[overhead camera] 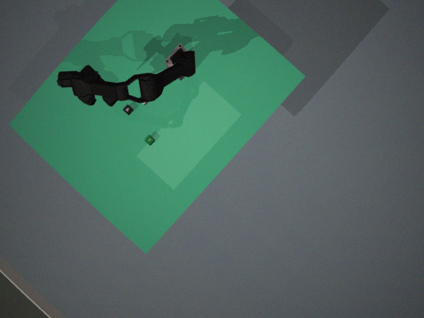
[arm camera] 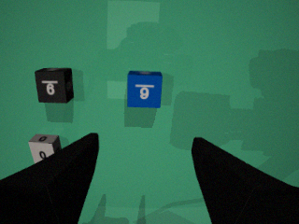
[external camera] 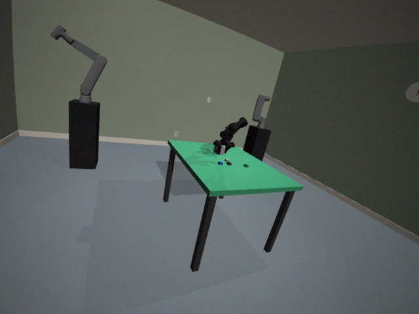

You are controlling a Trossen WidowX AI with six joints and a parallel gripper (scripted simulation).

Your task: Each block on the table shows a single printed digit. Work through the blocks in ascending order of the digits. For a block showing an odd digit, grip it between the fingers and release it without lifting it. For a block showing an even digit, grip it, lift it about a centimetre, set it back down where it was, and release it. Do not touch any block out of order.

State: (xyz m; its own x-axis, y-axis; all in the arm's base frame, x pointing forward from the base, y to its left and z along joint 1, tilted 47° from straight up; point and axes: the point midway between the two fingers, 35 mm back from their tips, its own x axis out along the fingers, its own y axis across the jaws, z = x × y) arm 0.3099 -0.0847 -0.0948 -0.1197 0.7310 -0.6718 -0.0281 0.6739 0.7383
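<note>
My gripper tip is now 30 mm short of the green block, 260 mm to the right of it and 90 mm above it. Also, from my gripper tip: white block: 80 mm behind, 120 mm to the left, 90 mm below; then blue block: 10 mm ahead, 90 mm below; then black block: 90 mm to the left, 90 mm below.
</note>
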